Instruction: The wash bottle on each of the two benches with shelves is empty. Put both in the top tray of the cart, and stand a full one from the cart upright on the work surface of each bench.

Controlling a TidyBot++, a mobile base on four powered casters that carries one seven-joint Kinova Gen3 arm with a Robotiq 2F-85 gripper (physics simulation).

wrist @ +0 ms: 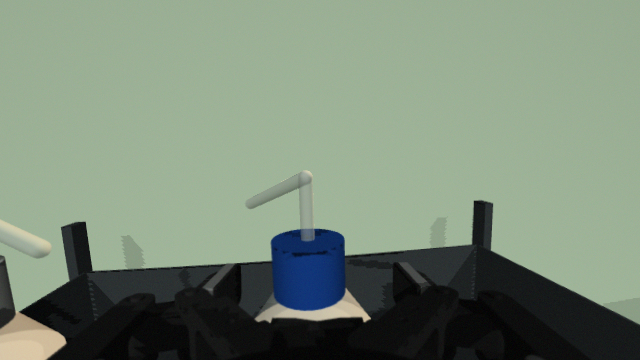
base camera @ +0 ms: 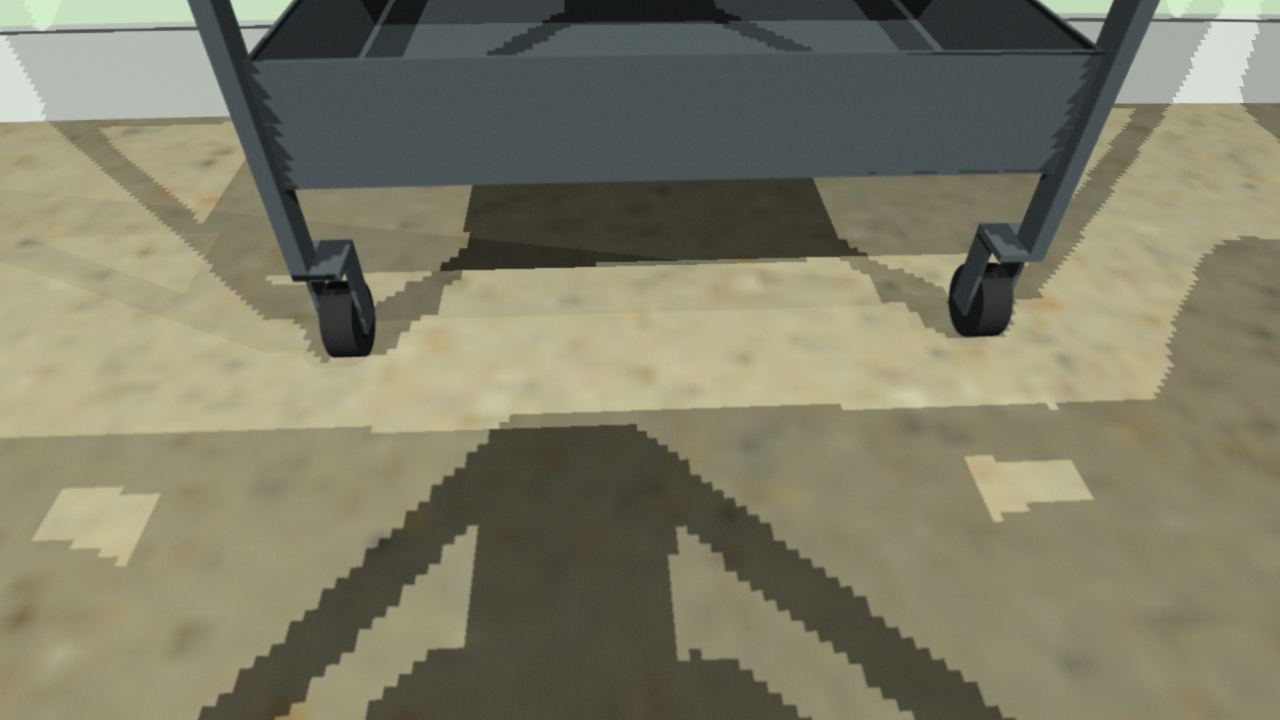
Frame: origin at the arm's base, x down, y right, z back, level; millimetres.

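Where they show: gripper, fingertip midpoint: (wrist: 317, 280).
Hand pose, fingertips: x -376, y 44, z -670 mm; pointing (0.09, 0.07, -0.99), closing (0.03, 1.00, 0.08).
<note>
After its pixels a point has its place.
A wash bottle (wrist: 308, 280) {x -399, y 38, z -625 mm} with a blue cap and a bent translucent spout stands upright in the cart's top tray (wrist: 450, 270) {x -305, y 208, z -808 mm}, near the middle of the wrist view. Its pale shoulder shows below the cap; the lower body is hidden by the gripper. My gripper (wrist: 317, 280) {x -376, y 44, z -670 mm} is open, with one finger on each side of the blue cap and a gap on both sides. A second wash bottle (wrist: 30, 337) {x -378, y -75, z -628 mm} with a dark cap and a whitish spout is cut off at the left edge. In the base camera view the cart (base camera: 662, 116) {x 229, y 26, z -475 mm} is straight ahead.
The cart's two near casters (base camera: 346, 317) {x 355, y -167, z -467 mm} (base camera: 981, 300) {x 358, y 238, z -479 mm} stand on the speckled floor (base camera: 662, 358) {x 397, y 31, z -469 mm}. Corner posts (wrist: 77, 250) {x -358, y -187, z -793 mm} (wrist: 482, 225) {x -358, y 243, z -805 mm} rise at the tray's far corners. A pale green wall (wrist: 320, 90) {x -519, y 67, z -857 mm} is behind the cart. The benches do not show.
</note>
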